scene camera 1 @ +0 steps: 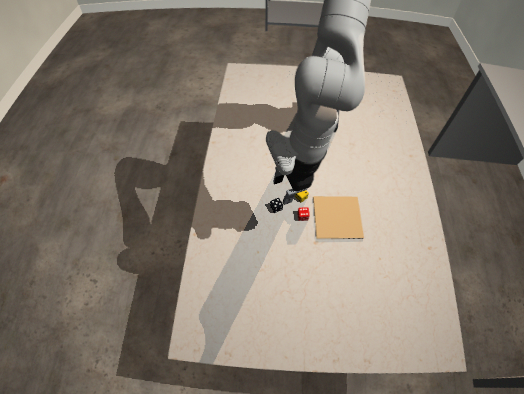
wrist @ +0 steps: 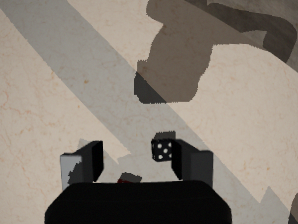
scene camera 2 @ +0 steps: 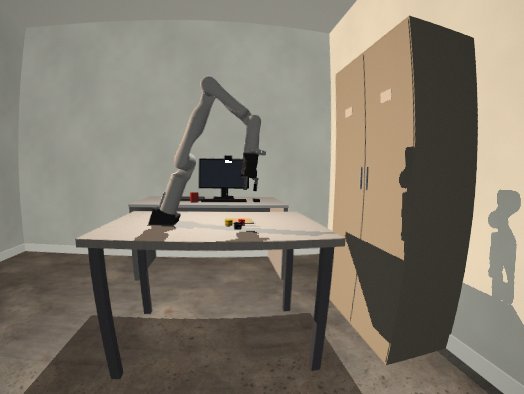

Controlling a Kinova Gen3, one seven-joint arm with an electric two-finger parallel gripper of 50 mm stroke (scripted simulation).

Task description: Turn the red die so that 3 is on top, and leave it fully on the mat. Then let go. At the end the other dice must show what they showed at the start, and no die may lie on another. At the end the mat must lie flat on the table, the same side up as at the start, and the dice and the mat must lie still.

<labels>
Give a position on a tan mat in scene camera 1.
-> At 336, 217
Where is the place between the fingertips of my gripper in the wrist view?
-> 137, 154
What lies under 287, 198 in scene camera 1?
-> My gripper.
</labels>
